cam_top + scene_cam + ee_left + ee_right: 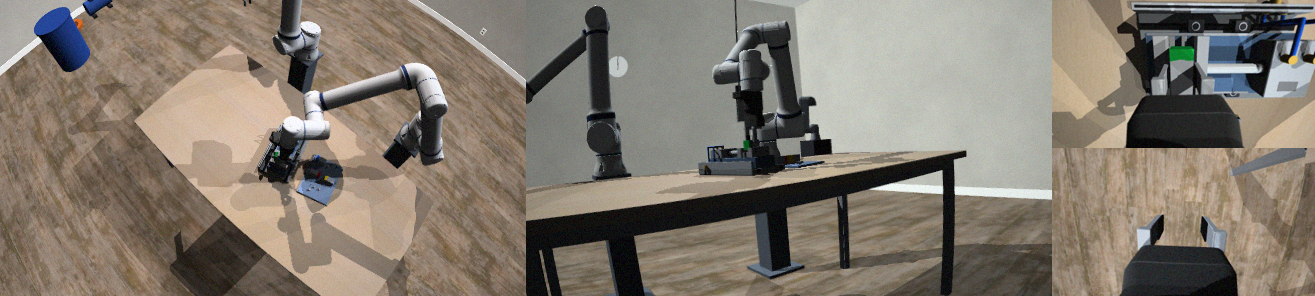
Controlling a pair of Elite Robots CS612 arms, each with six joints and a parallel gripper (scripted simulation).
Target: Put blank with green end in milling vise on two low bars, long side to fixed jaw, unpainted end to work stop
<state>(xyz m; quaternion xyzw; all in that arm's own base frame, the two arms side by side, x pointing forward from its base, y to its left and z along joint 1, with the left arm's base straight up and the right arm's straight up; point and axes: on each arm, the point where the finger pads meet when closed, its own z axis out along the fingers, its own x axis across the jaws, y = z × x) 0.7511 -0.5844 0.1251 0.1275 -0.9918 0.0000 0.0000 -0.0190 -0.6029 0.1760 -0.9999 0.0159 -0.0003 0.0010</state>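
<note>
Right now the green-ended blank is 20 mm below my left hand. Also, from my left hand: dark rod: 20 mm behind, 50 mm to the left, 40 mm below; fixed jaw: 20 mm ahead, 20 mm to the left, 50 mm below; red-ended blank: 100 mm behind, 190 mm to the left, 100 mm below.
</note>
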